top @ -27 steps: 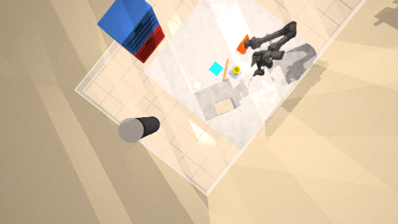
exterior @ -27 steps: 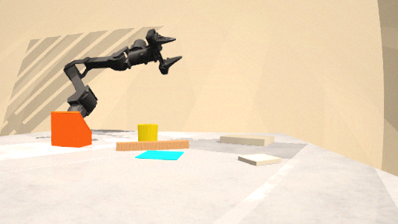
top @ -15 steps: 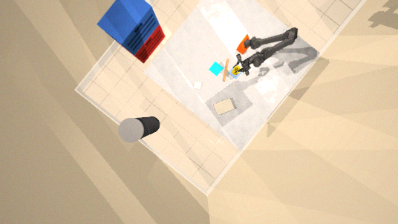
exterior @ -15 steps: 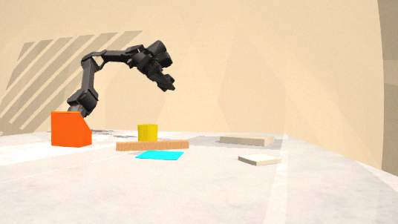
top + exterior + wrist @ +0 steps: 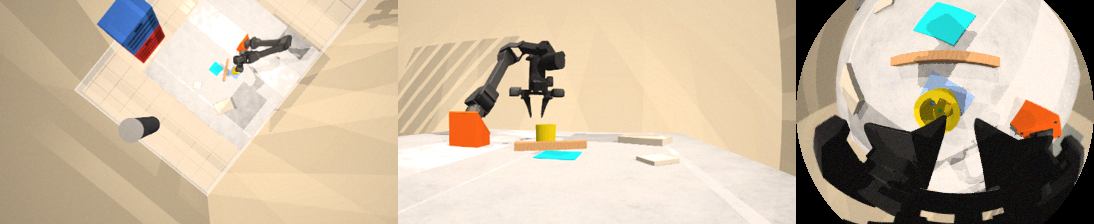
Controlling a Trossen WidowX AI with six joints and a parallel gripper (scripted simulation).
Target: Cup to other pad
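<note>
Now: the yellow cup 20 mm ahead of my gripper tip, 20 mm to the left of it and 60 mm below it. Also, from my gripper tip: wooden bar: 80 mm ahead, 60 mm to the right, 90 mm below; green marble: 20 mm ahead, 40 mm to the left, 80 mm below; pale blue pad: 20 mm ahead, 30 mm to the left, 100 mm below.
</note>
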